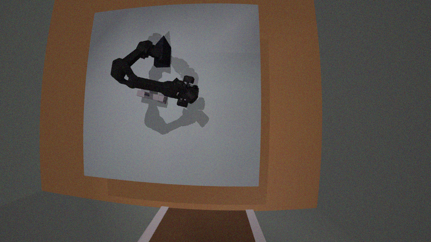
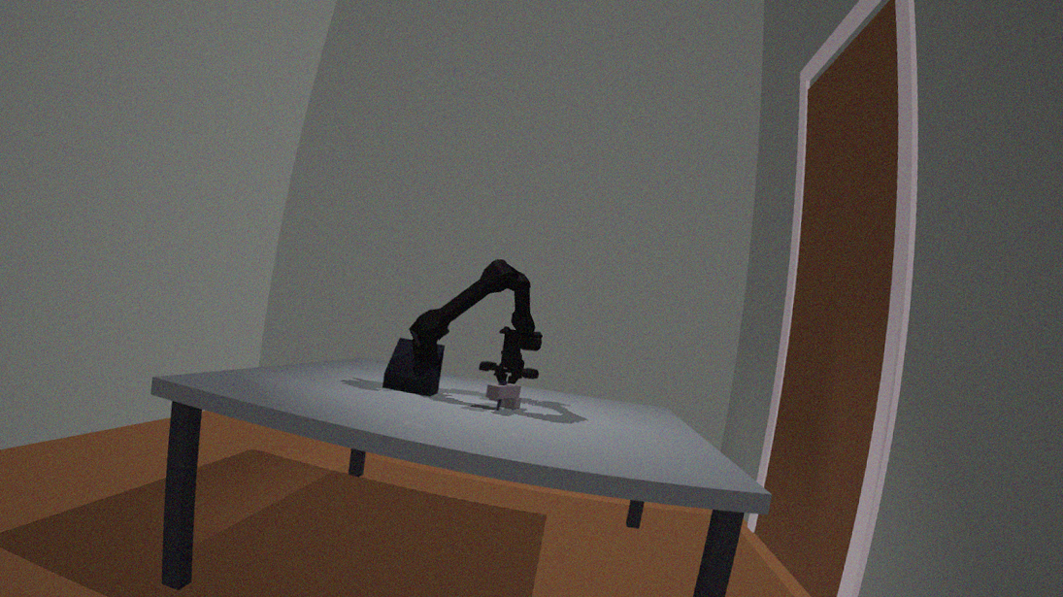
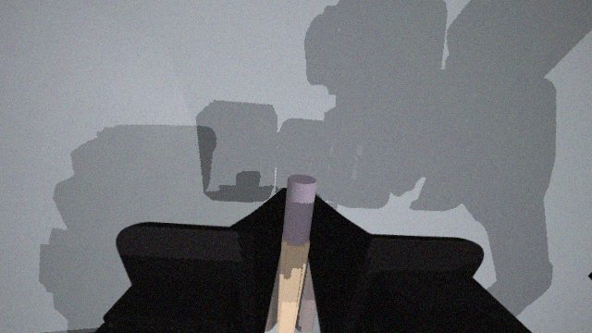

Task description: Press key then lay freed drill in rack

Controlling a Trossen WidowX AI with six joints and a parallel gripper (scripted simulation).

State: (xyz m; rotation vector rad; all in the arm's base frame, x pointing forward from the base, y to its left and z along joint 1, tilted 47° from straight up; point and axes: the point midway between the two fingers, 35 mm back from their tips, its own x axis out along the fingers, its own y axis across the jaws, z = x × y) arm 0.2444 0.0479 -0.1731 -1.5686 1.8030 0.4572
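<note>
Right now my gripper tip is 10 mm past the drill, 40 mm to the left of it and 40 mm below it. From my gripper tip the other things lie so: rack: 20 mm behind, 50 mm to the right, 10 mm above.
</note>
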